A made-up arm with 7 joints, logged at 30 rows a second.
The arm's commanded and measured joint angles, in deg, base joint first. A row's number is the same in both.
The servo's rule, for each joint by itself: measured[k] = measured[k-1] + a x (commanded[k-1-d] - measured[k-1]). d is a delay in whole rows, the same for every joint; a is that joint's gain. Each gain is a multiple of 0.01, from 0.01 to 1. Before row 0 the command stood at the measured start. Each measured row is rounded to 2 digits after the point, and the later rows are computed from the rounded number. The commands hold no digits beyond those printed.
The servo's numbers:
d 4
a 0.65 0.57 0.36 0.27 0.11 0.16 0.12
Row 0, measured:
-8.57 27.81 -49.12 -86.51 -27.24 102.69 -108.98
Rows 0 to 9, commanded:
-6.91 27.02 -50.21 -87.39 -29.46 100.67 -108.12
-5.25 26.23 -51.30 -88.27 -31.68 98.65 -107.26
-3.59 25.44 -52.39 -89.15 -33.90 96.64 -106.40
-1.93 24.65 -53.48 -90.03 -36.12 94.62 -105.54
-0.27 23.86 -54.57 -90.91 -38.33 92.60 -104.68
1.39 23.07 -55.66 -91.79 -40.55 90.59 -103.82
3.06 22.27 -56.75 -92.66 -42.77 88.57 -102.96
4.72 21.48 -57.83 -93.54 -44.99 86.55 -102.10
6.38 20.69 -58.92 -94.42 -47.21 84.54 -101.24
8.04 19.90 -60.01 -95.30 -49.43 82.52 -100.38
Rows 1 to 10, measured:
-8.57 27.81 -49.12 -86.51 -27.24 102.69 -108.98
-8.57 27.81 -49.12 -86.51 -27.24 102.69 -108.98
-8.57 27.81 -49.12 -86.51 -27.24 102.69 -108.98
-8.57 27.81 -49.12 -86.51 -27.24 102.69 -108.98
-7.49 27.36 -49.51 -86.75 -27.48 102.37 -108.88
-6.03 26.72 -50.15 -87.16 -27.94 101.77 -108.69
-4.44 25.99 -50.96 -87.70 -28.60 100.95 -108.42
-2.81 25.23 -51.87 -88.33 -29.43 99.94 -108.07
-1.16 24.45 -52.84 -89.03 -30.41 98.77 -107.66
0.50 23.66 -53.86 -89.78 -31.53 97.46 -107.20

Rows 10 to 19, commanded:
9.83 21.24 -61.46 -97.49 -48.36 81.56 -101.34
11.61 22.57 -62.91 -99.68 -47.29 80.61 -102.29
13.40 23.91 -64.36 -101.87 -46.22 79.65 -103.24
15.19 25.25 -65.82 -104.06 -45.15 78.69 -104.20
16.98 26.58 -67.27 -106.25 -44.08 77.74 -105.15
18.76 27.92 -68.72 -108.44 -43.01 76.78 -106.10
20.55 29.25 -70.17 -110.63 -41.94 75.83 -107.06
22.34 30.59 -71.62 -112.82 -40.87 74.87 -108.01
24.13 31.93 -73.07 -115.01 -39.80 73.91 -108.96
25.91 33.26 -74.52 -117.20 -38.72 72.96 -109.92
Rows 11 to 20, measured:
2.16 22.87 -54.90 -90.56 -32.77 96.04 -106.69
3.82 22.08 -55.95 -91.36 -34.11 94.52 -106.14
5.48 21.29 -57.02 -92.19 -35.55 92.92 -105.55
7.14 20.50 -58.10 -93.03 -37.08 91.26 -104.93
8.89 20.92 -59.31 -94.23 -38.32 89.71 -104.50
10.66 21.86 -60.61 -95.70 -39.31 88.25 -104.23
12.44 23.03 -61.96 -97.37 -40.07 86.87 -104.11
14.23 24.30 -63.35 -99.18 -40.63 85.56 -104.12
16.02 25.60 -64.76 -101.09 -41.01 84.31 -104.24
17.80 26.92 -66.19 -103.07 -41.23 83.11 -104.46

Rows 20 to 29, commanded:
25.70 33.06 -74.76 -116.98 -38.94 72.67 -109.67
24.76 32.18 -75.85 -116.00 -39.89 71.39 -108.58
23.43 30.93 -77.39 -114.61 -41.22 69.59 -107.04
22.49 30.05 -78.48 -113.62 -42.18 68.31 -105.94
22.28 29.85 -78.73 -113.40 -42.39 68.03 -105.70
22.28 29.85 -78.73 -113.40 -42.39 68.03 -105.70
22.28 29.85 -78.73 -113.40 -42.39 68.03 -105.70
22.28 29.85 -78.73 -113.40 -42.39 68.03 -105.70
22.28 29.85 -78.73 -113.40 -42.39 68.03 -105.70
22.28 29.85 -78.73 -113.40 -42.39 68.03 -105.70
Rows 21 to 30, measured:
19.59 28.25 -67.62 -105.11 -41.31 81.95 -104.77
21.38 29.58 -69.06 -107.19 -41.26 80.82 -105.16
23.17 30.92 -70.50 -109.30 -41.10 79.71 -105.62
24.95 32.25 -71.95 -111.43 -40.84 78.63 -106.14
25.44 32.71 -72.96 -112.93 -40.63 77.68 -106.56
25.00 32.41 -74.00 -113.76 -40.55 76.67 -106.80
23.98 31.57 -75.22 -113.99 -40.62 75.54 -106.83
23.01 30.70 -76.39 -113.89 -40.79 74.38 -106.72
22.54 30.22 -77.23 -113.76 -40.97 73.36 -106.60
22.37 30.01 -77.77 -113.66 -41.13 72.51 -106.49

